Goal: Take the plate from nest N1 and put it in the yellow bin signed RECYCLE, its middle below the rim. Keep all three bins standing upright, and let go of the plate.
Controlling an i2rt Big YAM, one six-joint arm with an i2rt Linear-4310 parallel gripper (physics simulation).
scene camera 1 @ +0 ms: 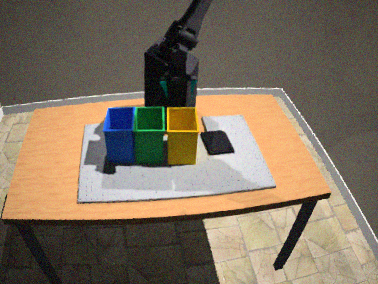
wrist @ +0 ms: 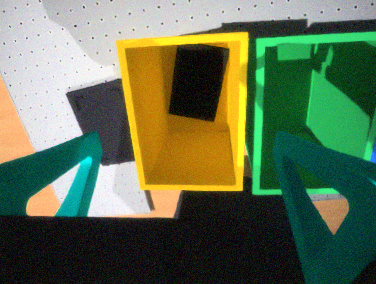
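Observation:
The black plate lies inside the yellow bin, below its rim, near one end wall in the wrist view. In the scene view the bin's front wall hides it. The yellow bin stands upright. The green bin and the blue bin also stand upright in the same row. My gripper is open and empty, with its teal fingers wide apart, above and behind the bins in the scene view. The plate is apart from both fingers.
A flat dark square block lies beside the yellow bin, on the side away from the green one. The bins and this block stand on a light perforated board on the wooden table.

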